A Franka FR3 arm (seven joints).
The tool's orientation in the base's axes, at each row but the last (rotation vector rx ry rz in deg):
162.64, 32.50, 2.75
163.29, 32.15, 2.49
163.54, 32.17, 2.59
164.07, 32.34, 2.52
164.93, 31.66, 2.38
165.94, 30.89, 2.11
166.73, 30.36, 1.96
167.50, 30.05, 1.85
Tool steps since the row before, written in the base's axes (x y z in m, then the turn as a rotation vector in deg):
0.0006, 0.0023, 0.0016, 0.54, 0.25, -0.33
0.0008, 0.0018, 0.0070, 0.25, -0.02, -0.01
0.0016, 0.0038, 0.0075, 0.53, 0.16, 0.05
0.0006, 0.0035, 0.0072, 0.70, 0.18, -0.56
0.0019, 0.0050, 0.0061, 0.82, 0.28, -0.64
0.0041, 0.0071, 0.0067, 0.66, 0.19, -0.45
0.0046, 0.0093, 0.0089, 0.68, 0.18, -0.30
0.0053, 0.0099, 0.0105, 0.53, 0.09, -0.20
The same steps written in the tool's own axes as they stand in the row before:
0.0014, -0.0014, -0.0020, 0.60, -0.10, 0.30
0.0013, 0.0003, -0.0071, 0.22, 0.11, 0.03
0.0028, -0.0011, -0.0080, 0.55, 0.06, -0.04
0.0018, -0.0013, -0.0077, 0.72, -0.03, 0.56
0.0035, -0.0026, -0.0068, 0.87, -0.09, 0.62
0.0063, -0.0037, -0.0076, 0.69, -0.03, 0.45
0.0075, -0.0053, -0.0101, 0.70, 0.02, 0.30
0.0083, -0.0055, -0.0117, 0.53, 0.06, 0.21

